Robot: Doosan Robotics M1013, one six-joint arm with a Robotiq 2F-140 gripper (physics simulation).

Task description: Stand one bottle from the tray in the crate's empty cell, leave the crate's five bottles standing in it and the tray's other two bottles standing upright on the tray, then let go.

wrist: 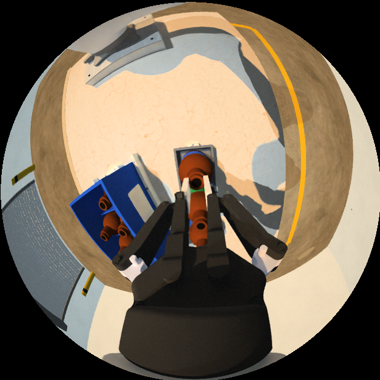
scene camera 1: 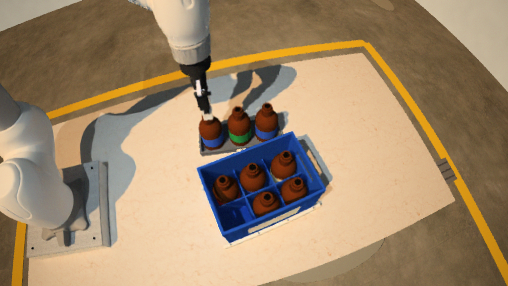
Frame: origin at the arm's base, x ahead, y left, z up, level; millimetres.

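Seen in the pictures: gripper, fingertip midpoint: (scene camera 1: 208, 114); arm's base at its link origin: (scene camera 1: 64, 209).
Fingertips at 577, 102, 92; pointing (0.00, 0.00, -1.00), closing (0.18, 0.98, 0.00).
Pixels of each thing's top centre, then the offset from my fingertips to it, as dx, dy, dz. "*": a spot on its surface instead. Level surfaces: height alone.
- grey tray at a spot on its surface: (scene camera 1: 226, 149) * +25, -58, -132
- left blue-banded bottle at its top centre: (scene camera 1: 206, 114) -4, -1, +5
- green-banded bottle at its top centre: (scene camera 1: 237, 109) +86, -18, +4
- blue crate at a spot on its surface: (scene camera 1: 230, 235) * -49, -347, -30
- pale table top at its surface level: dz -156
Three brown bottles stand upright on the grey tray (scene camera 1: 226, 149) (wrist: 177, 161). My gripper (scene camera 1: 207, 116) (wrist: 196, 183) is shut on the neck of the left blue-banded bottle (scene camera 1: 211, 131) (wrist: 194, 166), which still stands in the tray. The green-banded bottle (scene camera 1: 239, 124) (wrist: 198, 202) is beside it, partly hidden by my fingers in the wrist view. The other blue-banded bottle (scene camera 1: 266, 121) (wrist: 198, 236) stands at the far end. The blue crate (scene camera 1: 230, 235) (wrist: 129, 176) holds five upright brown bottles; its empty cell (scene camera 1: 236, 216) is at the front left in the scene view.
The crate's raised walls and dividers stand close in front of the tray in the scene view. The arm's base plate (scene camera 1: 95, 200) (wrist: 131, 49) is at the left of the pale table top (scene camera 1: 165, 200) (wrist: 130, 110). A yellow line (scene camera 1: 320, 46) (wrist: 303, 150) runs on the floor around the table.
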